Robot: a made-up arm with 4 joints.
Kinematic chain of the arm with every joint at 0, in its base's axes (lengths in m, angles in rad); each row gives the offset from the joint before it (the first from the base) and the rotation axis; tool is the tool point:
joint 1: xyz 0 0 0.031 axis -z
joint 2: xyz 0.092 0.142 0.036 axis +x
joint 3: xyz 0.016 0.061 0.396 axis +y
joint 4: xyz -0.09 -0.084 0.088 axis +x
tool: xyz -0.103 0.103 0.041
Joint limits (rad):
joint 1: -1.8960..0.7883
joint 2: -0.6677..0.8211
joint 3: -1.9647..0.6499
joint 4: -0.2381..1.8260
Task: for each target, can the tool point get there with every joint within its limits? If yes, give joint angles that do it. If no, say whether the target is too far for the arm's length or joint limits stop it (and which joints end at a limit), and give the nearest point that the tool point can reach.
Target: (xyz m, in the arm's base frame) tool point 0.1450 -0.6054 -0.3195
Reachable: no: joint limits stop it (at a limit: joint 2, joint 4) | nearest point 0.0439 -0.1831 0.2020 | short by 0.679 m
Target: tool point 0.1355 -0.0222 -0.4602
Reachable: no: joint limits stop it (at a limit: joint 2, joint 3, joint 4) | nearest point 0.0330 -0.0054 0.1041 | short by 0.574 m
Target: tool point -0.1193 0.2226 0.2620
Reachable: yes | joints -0.0997 -0.3825 -1.5103 0.8712
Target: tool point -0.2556 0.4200 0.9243
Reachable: no: too far | nearest point -0.2065 0.3393 0.6911 | short by 0.252 m
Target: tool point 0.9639 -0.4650 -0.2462
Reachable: no: too far | nearest point 0.2690 -0.1298 0.3219 | short by 0.958 m
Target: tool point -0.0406 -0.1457 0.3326
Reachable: yes | joints -1.2005 0.3643 -1.1322 1.4566
